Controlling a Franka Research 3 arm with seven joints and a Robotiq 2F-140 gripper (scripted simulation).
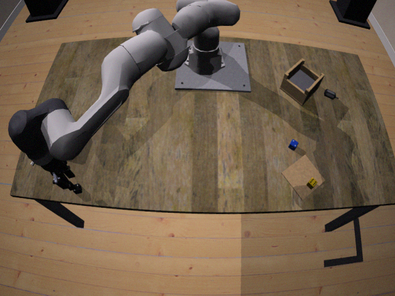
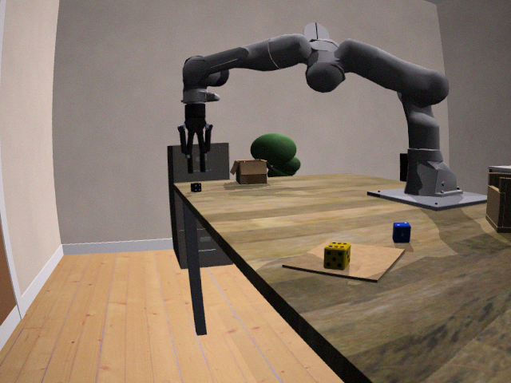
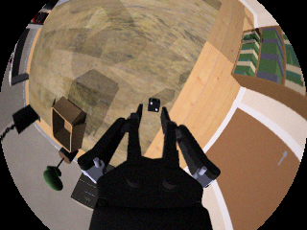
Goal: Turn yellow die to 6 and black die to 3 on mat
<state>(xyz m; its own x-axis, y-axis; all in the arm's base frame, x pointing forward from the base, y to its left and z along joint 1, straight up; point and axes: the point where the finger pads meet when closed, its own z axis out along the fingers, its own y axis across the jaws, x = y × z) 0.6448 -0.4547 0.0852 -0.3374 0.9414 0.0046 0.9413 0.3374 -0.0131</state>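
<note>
Now: hand 8 cm above the black die. Round my hand: cardboard box 25 cm behind, 20 cm to the right, 5 cm below; tan mat 87 cm to the left, 11 cm behind, 10 cm below; blue die 83 cm to the left, 25 cm behind, 8 cm below.
</note>
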